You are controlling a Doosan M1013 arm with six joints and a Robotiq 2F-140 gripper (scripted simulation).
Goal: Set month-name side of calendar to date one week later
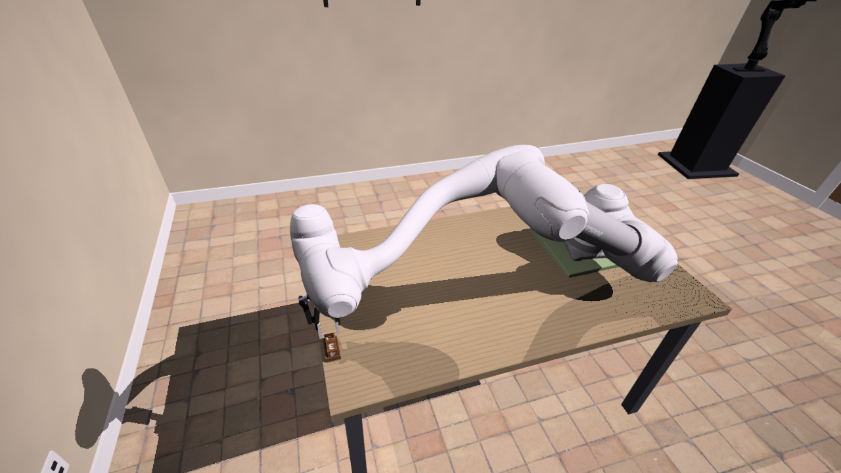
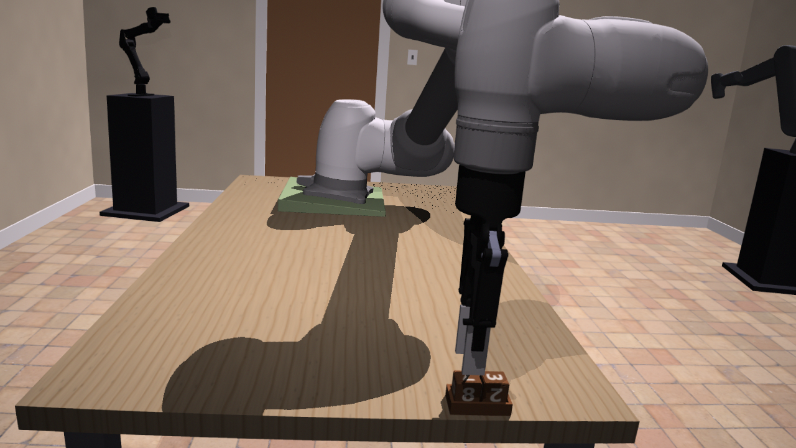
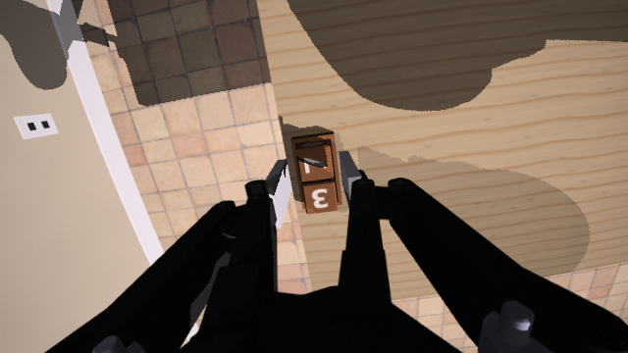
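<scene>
The brown tray is 80 mm below my hand and 20 mm to the left of it.
</scene>
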